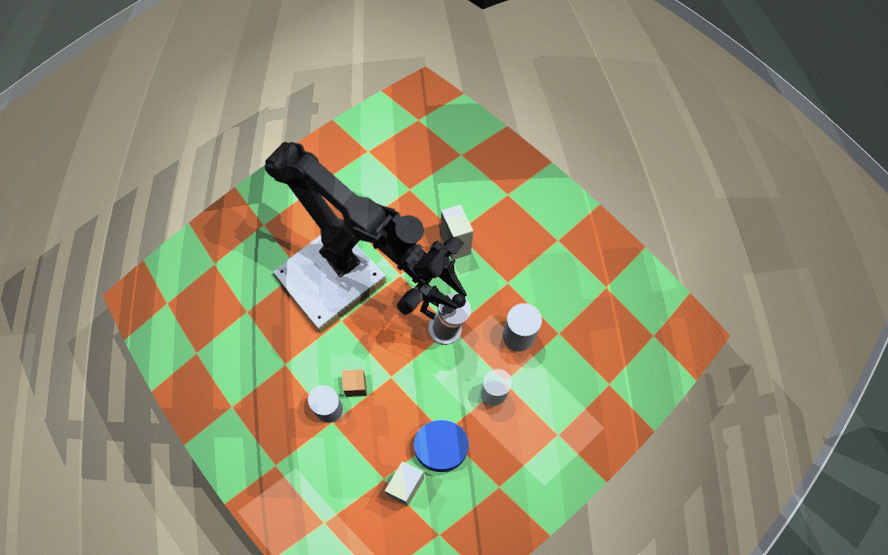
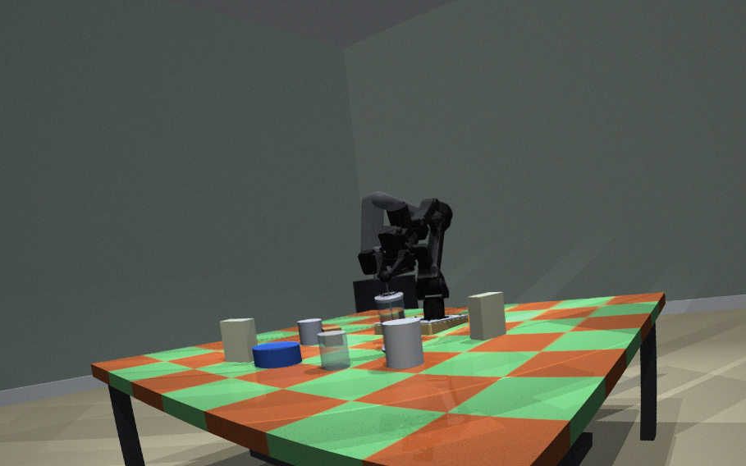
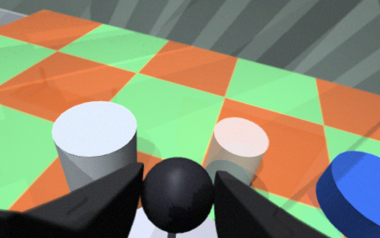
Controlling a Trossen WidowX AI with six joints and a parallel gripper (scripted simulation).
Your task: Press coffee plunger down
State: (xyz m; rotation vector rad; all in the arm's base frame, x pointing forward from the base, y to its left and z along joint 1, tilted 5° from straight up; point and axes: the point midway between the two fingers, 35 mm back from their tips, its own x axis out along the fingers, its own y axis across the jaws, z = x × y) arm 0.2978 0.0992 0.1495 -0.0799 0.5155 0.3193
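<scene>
My gripper tip is 30 mm past the glass coffee press, 10 mm to the left of it and 90 mm above it. Round my gripper tip: blue disc: 200 mm ahead, 200 mm to the right, 170 mm below; then grey cylinder: 40 mm behind, 360 mm to the right, 150 mm below.
</scene>
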